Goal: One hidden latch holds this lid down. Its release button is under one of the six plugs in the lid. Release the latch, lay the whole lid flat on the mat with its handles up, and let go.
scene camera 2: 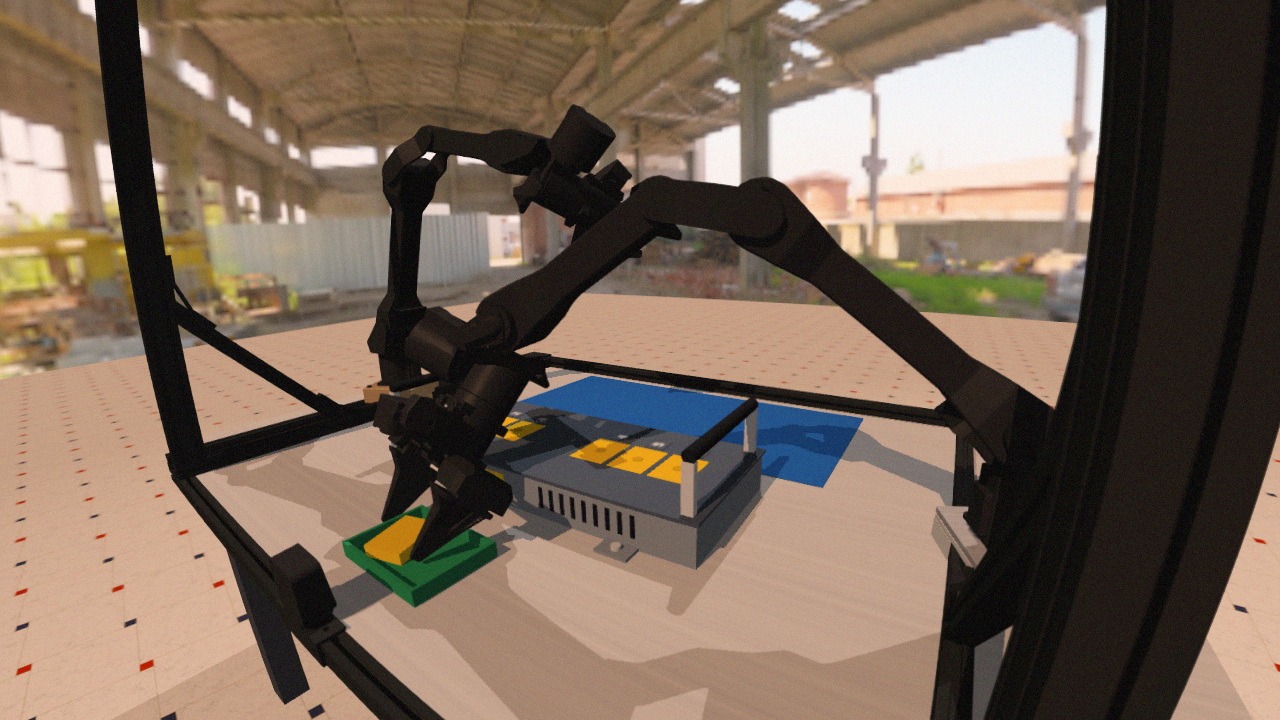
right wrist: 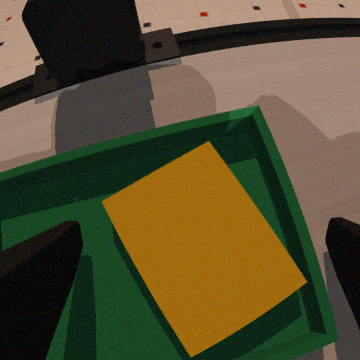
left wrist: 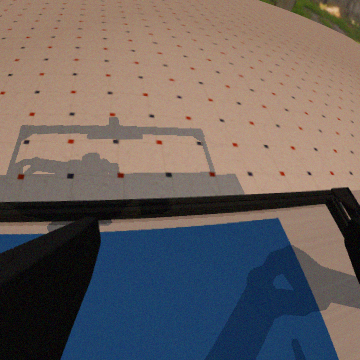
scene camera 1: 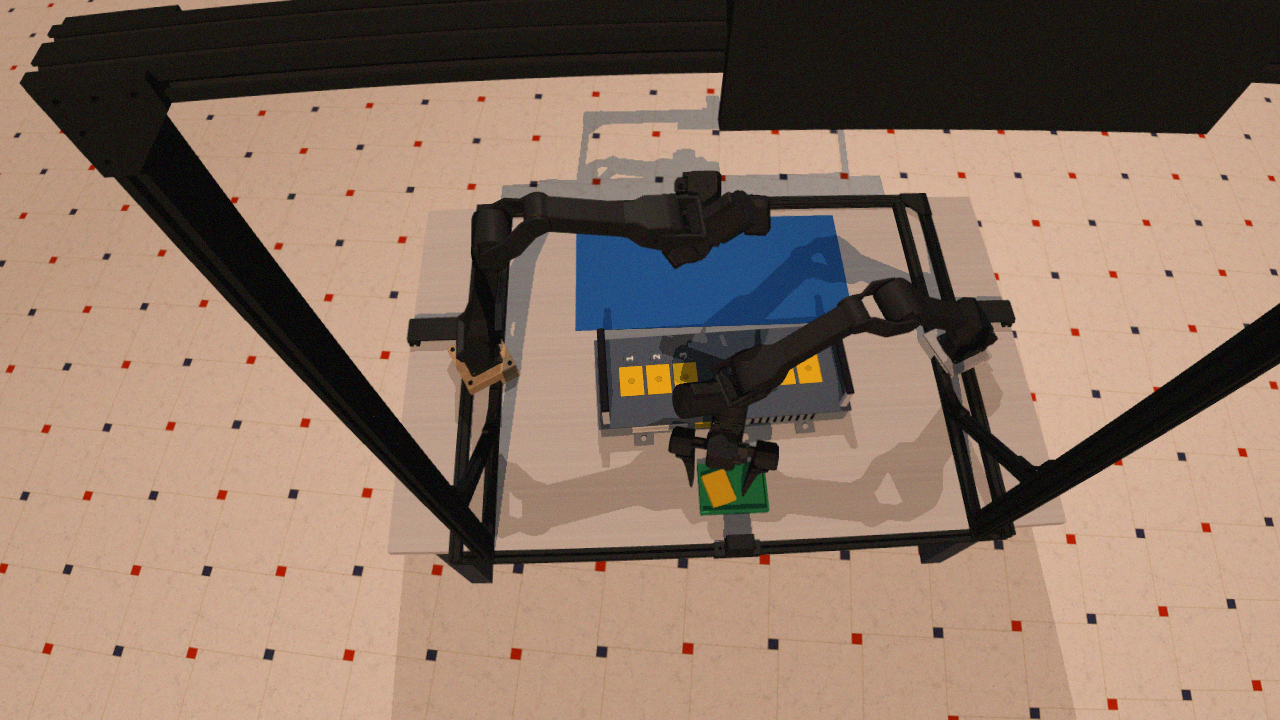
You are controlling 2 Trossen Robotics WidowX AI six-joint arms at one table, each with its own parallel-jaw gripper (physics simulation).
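Places are measured from the left arm's base along level axes (x right, y up, z back), in metres.
Pixels of known places: left gripper, fingertip midpoint: (scene camera 2: 660, 246) (left wrist: 229, 232); right gripper, fingertip midpoint: (scene camera 2: 398, 540) (right wrist: 207, 233) (scene camera 1: 716, 490); left arm's base at its link origin: (scene camera 1: 481, 356); right arm's base at its link origin: (scene camera 1: 958, 345).
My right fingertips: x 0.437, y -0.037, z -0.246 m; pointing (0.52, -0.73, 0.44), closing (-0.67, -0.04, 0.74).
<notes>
Ahead of a thing's pixels: the offset from my right fingertips to its middle. "*": to the spot under its first point. Level surfaces: height alone.
The grey lid (scene camera 1: 623, 415) (scene camera 2: 637, 489) sits closed on its box, with a black handle {* dx -0.054, dy +0.100, dz -0.304 m} (scene camera 2: 719, 429) at each end and several yellow plugs (scene camera 1: 645, 380) (scene camera 2: 600, 450) in its top. The blue mat {dy -0.008 m} (scene camera 1: 623, 286) (scene camera 2: 809, 450) (left wrist: 178, 286) lies behind it. My right gripper (scene camera 1: 719, 475) (scene camera 2: 423, 525) (right wrist: 207, 233) is open, its fingers straddling one loose yellow plug {dx -0.002, dy +0.001, dz -0.004 m} (scene camera 1: 717, 489) (scene camera 2: 390, 540) (right wrist: 203, 243) that lies flat in the green tray {dx +0.010, dy -0.001, dz -0.026 m} (scene camera 1: 757, 500) (scene camera 2: 433, 575) (right wrist: 114, 314). My left gripper (scene camera 1: 703, 192) is open and empty, high over the mat's back edge.
A black frame (scene camera 1: 602, 552) (left wrist: 178, 203) runs around the table. A black mount block {* dx +0.107, dy +0.045, dz +0.035 m} (scene camera 1: 737, 546) (right wrist: 82, 39) sits on the front rail just beyond the tray. A tan bracket (scene camera 1: 483, 372) hangs at the left arm's base.
</notes>
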